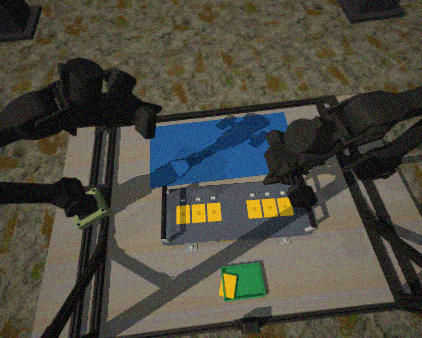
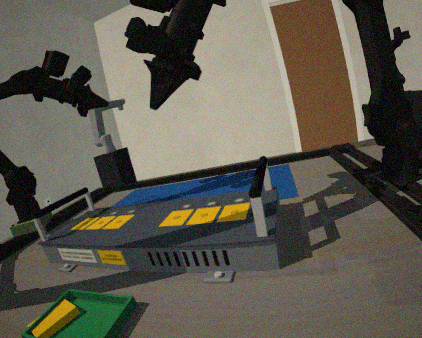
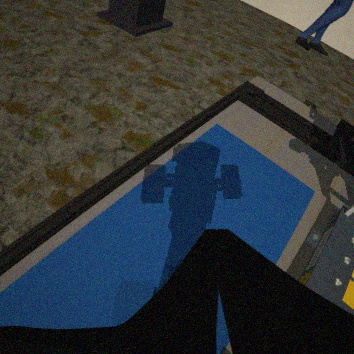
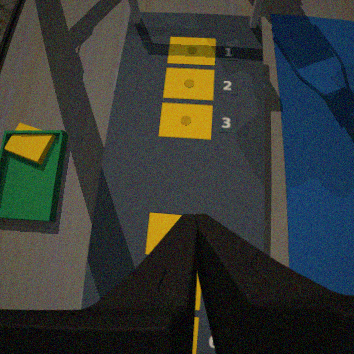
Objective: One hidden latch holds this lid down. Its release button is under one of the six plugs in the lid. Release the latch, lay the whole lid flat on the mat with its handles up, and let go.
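Pixels of known places: left gripper, between the fingertips: [image 1: 161, 108] [image 2: 108, 104] [image 3: 215, 239]; right gripper, between the fingertips: [image 1: 264, 183] [image 2: 153, 109] [image 4: 193, 225]; left arm's base, origin of its link: [image 1: 86, 207] [image 2: 30, 217]; right arm's base, origin of its link: [image 1: 365, 173] [image 2: 401, 177].
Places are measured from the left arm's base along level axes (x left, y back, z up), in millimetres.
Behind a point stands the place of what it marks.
The grey lid [image 1: 233, 219] @(x -303, y -377, z -4 mm) [image 2: 142, 225] @(x -304, y -391, z -4 mm) [image 4: 175, 175] @(x -286, y -394, z -4 mm) [image 3: 333, 258] @(x -271, y -514, z -4 mm) sits closed on its box with a black handle at each end [image 1: 182, 214] [image 2: 258, 178] @(x -428, y -562, z 58 mm). Six yellow plugs sit in it: 1 to 3 [image 1: 198, 213] @(x -225, y -295, z -4 mm) [image 4: 189, 83] @(x -224, y -297, z -4 mm) and 4 to 6 [image 1: 269, 207] @(x -336, y -495, z -4 mm) [image 2: 203, 214] @(x -336, y -495, z -3 mm). The blue mat [image 1: 203, 141] @(x 21, y -468, z -51 mm) [image 2: 283, 182] @(x -187, y -723, z -51 mm) [image 3: 88, 253] @(x 103, y -436, z -51 mm) [image 4: 316, 182] @(x -126, y -467, z -51 mm) lies behind the lid. My right gripper [image 1: 267, 181] @(x -299, y -462, z 179 mm) [image 2: 154, 105] @(x -299, y -462, z 179 mm) [image 4: 193, 225] @(x -299, y -462, z 179 mm) is shut and empty, hovering above plug 4 [image 4: 159, 228] @(x -325, y -439, z -4 mm). My left gripper [image 1: 157, 108] @(x -1, y -347, z 252 mm) [image 2: 106, 102] @(x -1, y -347, z 252 mm) [image 3: 215, 239] @(x -1, y -347, z 252 mm) is shut and empty, high over the mat's left edge.
A green tray [image 1: 250, 282] @(x -477, y -316, z -48 mm) [image 2: 109, 308] @(x -445, y -334, z -48 mm) [image 4: 28, 189] @(x -468, y -317, z -48 mm) in front of the box holds a loose yellow plug [image 1: 229, 286] @(x -451, y -257, z -38 mm) [image 2: 59, 316] @(x -452, y -269, z -38 mm) [image 4: 28, 145] @(x -446, y -262, z -38 mm) resting over its rim. Black frame rails [image 1: 243, 108] @(x 50, y -686, z -32 mm) border the table. A pale green bracket [image 1: 92, 209] @(x -23, y -16, z 7 mm) is on the left rail.
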